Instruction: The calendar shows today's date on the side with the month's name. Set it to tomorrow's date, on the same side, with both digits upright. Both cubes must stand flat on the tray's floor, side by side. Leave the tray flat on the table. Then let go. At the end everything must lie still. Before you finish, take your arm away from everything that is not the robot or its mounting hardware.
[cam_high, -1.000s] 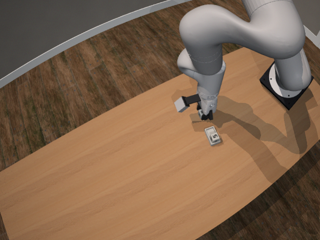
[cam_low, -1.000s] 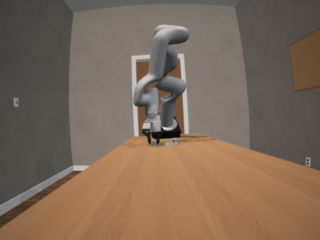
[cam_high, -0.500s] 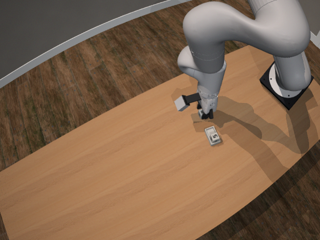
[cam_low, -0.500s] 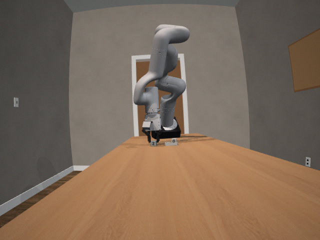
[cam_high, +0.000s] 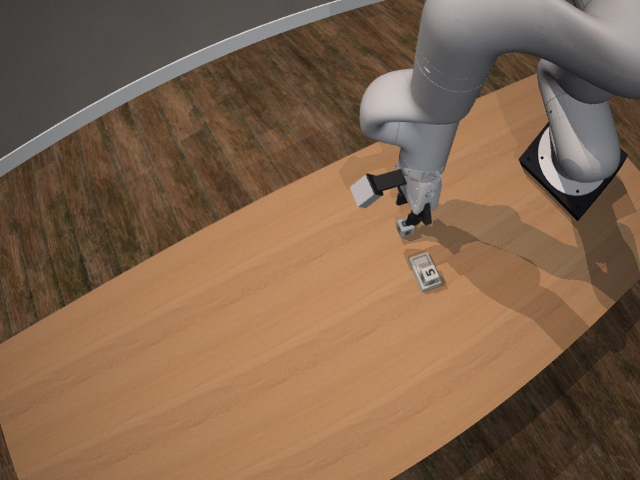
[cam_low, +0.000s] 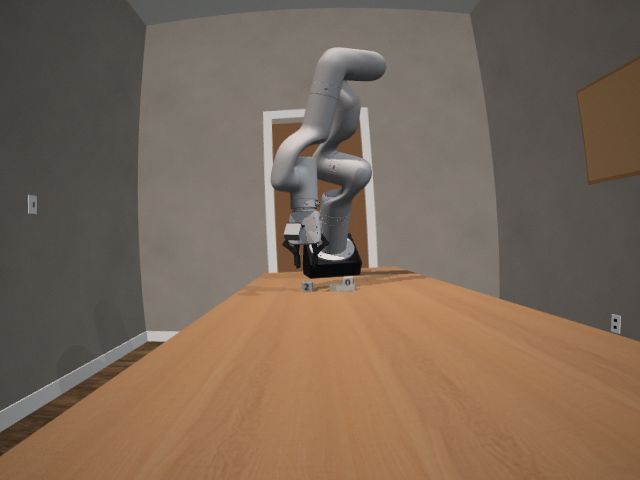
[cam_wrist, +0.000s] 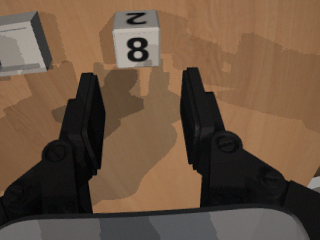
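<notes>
The white digit cube is 8 cm below my hand. From my hand the other things lie so: calendar tray: 10 cm to the left, 8 cm below, 4 cm ahead.
</notes>
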